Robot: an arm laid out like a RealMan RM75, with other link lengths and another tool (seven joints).
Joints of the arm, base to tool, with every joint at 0 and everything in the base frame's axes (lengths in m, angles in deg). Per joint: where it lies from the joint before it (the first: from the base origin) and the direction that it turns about. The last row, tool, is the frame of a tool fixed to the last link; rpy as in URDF.
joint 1: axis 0 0 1 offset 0 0 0.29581
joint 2: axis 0 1 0 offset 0 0 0
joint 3: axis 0 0 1 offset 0 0 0.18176
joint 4: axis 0 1 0 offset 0 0 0
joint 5: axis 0 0 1 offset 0 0 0.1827
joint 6: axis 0 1 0 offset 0 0 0
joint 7: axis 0 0 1 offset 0 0 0.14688
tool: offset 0.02 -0.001 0.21 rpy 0 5.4 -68.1
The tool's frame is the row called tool.
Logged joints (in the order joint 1, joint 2, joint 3, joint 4, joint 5, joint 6, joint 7), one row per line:
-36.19, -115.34, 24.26, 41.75, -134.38, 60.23, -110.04
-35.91, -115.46, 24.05, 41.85, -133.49, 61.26, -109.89
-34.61, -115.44, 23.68, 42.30, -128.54, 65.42, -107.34
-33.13, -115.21, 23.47, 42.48, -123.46, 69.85, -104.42
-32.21, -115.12, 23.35, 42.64, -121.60, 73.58, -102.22
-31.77, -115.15, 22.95, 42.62, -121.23, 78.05, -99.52
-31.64, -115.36, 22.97, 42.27, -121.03, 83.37, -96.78
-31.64, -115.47, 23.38, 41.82, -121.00, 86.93, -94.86
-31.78, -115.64, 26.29, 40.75, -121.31, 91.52, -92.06
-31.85, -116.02, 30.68, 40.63, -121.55, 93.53, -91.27
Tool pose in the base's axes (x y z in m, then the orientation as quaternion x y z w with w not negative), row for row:
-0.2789, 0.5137, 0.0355, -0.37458, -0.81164, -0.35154, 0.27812
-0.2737, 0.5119, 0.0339, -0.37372, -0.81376, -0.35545, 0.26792
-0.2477, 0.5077, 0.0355, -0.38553, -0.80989, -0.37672, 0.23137
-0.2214, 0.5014, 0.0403, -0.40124, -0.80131, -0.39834, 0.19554
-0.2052, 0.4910, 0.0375, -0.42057, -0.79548, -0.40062, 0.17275
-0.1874, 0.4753, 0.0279, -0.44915, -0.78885, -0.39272, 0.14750
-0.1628, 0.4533, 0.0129, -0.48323, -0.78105, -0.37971, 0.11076
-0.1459, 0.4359, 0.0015, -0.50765, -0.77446, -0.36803, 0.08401
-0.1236, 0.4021, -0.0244, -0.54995, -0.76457, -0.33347, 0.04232
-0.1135, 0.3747, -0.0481, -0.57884, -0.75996, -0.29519, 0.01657
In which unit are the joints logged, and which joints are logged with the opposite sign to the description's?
The joints are logged in degrees. Opposite sign: joint 5.
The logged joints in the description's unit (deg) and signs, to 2 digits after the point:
-36.19, -115.34, 24.26, 41.75, 134.38, 60.23, -110.04
-35.91, -115.46, 24.05, 41.85, 133.49, 61.26, -109.89
-34.61, -115.44, 23.68, 42.30, 128.54, 65.42, -107.34
-33.13, -115.21, 23.47, 42.48, 123.46, 69.85, -104.42
-32.21, -115.12, 23.35, 42.64, 121.60, 73.58, -102.22
-31.77, -115.15, 22.95, 42.62, 121.23, 78.05, -99.52
-31.64, -115.36, 22.97, 42.27, 121.03, 83.37, -96.78
-31.64, -115.47, 23.38, 41.82, 121.00, 86.93, -94.86
-31.78, -115.64, 26.29, 40.75, 121.31, 91.52, -92.06
-31.85, -116.02, 30.68, 40.63, 121.55, 93.53, -91.27

